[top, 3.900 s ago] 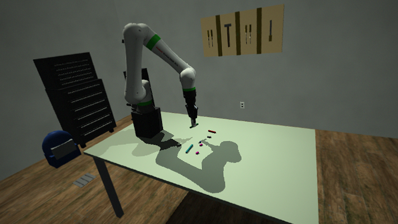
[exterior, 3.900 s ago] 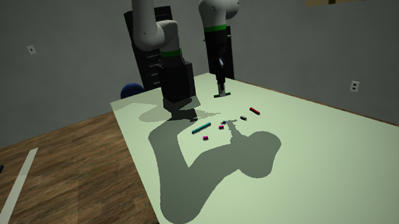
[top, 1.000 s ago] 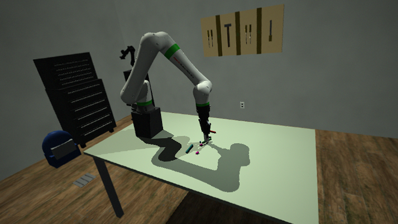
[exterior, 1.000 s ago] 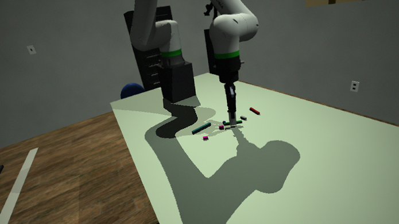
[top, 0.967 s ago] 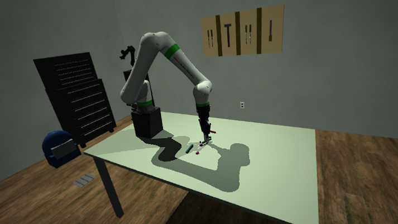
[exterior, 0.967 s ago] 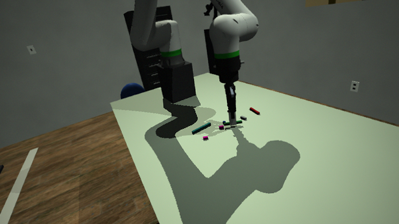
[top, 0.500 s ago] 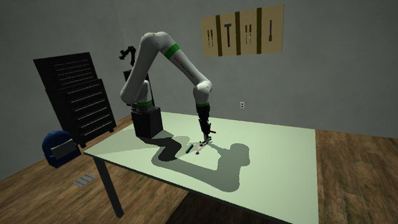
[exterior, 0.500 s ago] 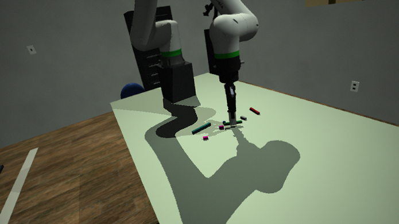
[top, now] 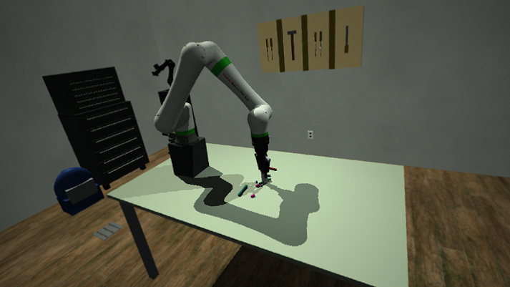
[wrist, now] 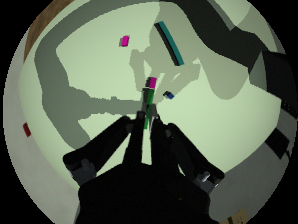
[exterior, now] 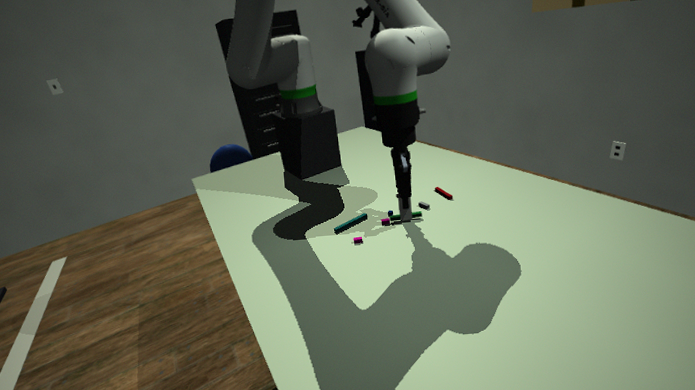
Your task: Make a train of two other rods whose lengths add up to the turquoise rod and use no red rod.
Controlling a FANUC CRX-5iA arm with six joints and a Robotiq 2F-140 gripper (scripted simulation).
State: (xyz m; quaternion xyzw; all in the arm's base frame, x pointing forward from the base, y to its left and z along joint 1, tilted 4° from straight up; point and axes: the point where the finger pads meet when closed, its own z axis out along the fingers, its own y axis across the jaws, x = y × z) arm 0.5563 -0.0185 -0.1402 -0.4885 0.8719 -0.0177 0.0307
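Now: the blue rod 50 mm behind my hand, 40 mm below it and 10 mm to the right of it. The rest, counted from my hand: green rod: 30 mm below; grey rod: 80 mm to the left, 40 mm below, 20 mm behind; turquoise rod: 110 mm to the right, 90 mm behind, 40 mm below.
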